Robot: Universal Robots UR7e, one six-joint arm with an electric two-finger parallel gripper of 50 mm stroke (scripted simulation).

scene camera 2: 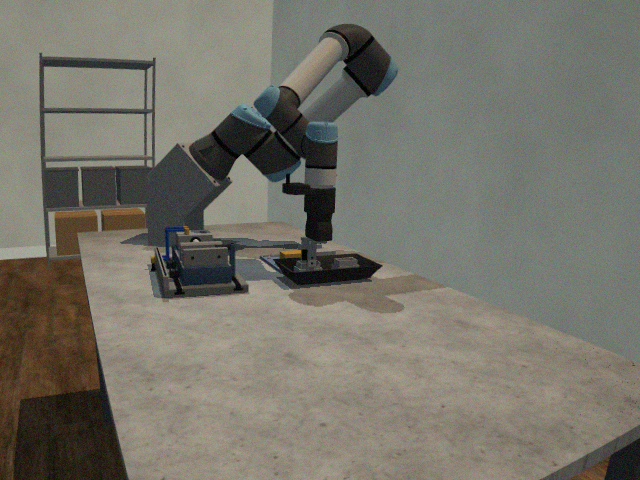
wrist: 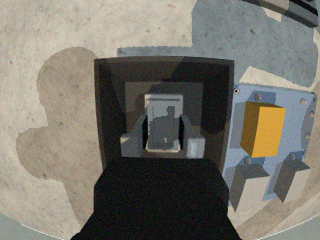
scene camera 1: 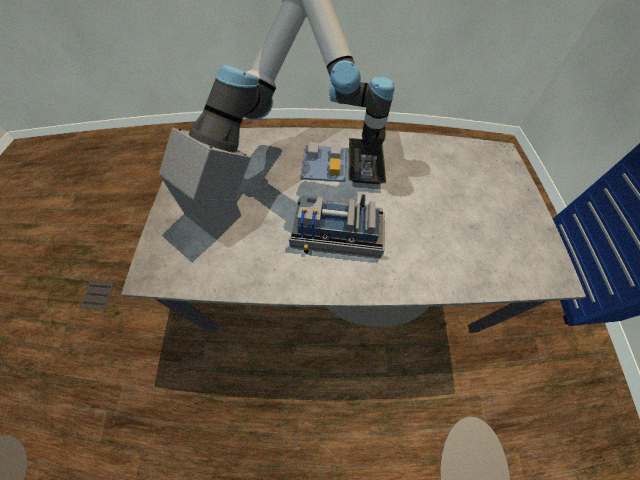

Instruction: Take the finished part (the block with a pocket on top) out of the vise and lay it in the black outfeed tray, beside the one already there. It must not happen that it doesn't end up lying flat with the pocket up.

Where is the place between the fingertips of the gripper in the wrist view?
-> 163, 125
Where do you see a yellow block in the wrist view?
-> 262, 127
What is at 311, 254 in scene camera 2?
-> The gripper.
